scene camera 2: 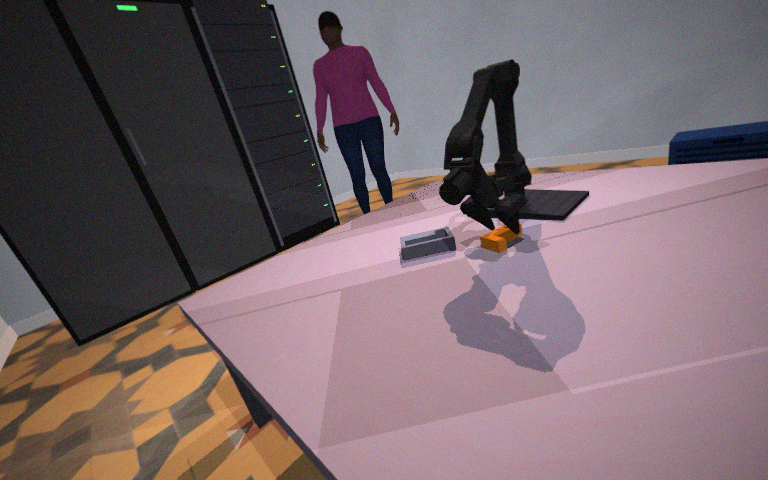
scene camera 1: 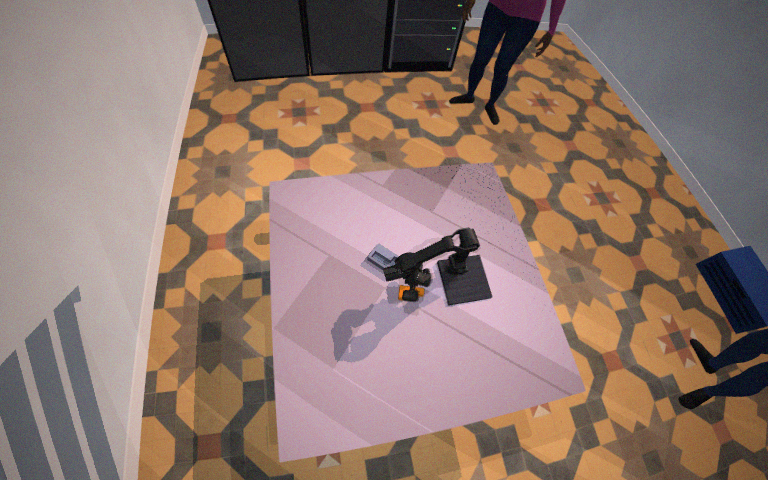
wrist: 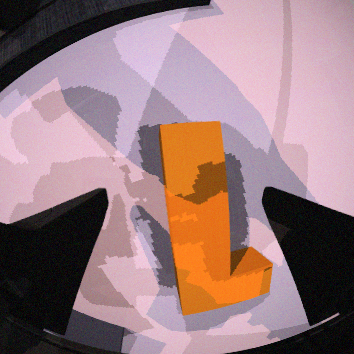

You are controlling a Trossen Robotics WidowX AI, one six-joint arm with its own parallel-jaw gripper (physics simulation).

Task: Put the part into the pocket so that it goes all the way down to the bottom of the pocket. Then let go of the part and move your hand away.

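Frame: origin at the arm's base, x ahead, y left, z up, level; metres.
Seen in the pictures: gripper, fingertip midpoint: (scene camera 2: pixel 505 231) (scene camera 1: pixel 415 290) (wrist: pixel 186 195); arm's base, origin of the base link: (scene camera 1: pixel 454 269) (wrist: pixel 19 7).
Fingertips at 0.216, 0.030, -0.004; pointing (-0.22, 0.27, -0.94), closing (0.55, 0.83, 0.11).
Observation:
Offsets run from my fingertips to a thing's top centre, as dx, dy, dz. "pt": to the spot under its first point. Level surfaces: height alone.
The orange L-shaped part {+0.025, +0.009, +0.010} (scene camera 1: pixel 403 292) (scene camera 2: pixel 493 242) (wrist: pixel 200 240) lies flat on the table. My gripper (scene camera 1: pixel 411 294) (scene camera 2: pixel 504 229) (wrist: pixel 186 195) is open and empty, pointing down close above the part. In the wrist view the part's long bar lies between the two spread fingers with room on both sides, and its short foot points toward the right finger. The grey block with the pocket {+0.075, -0.189, +0.017} (scene camera 1: pixel 381 256) (scene camera 2: pixel 427 247) stands apart from the part; its dark corner {pt +0.055, -0.118, -0.004} (wrist: pixel 97 331) shows at the lower left of the wrist view. The gripper hides the part's middle in scene camera 1.
The arm's dark base plate (scene camera 1: pixel 467 288) (scene camera 2: pixel 557 204) (wrist: pixel 55 45) lies on the pink table {dz -0.019} (scene camera 1: pixel 339 413) (scene camera 2: pixel 396 345), behind the part in scene camera 2. The arm casts a shadow across the table. Black cabinets (scene camera 1: pixel 345 39) (scene camera 2: pixel 158 141) stand beyond the table.

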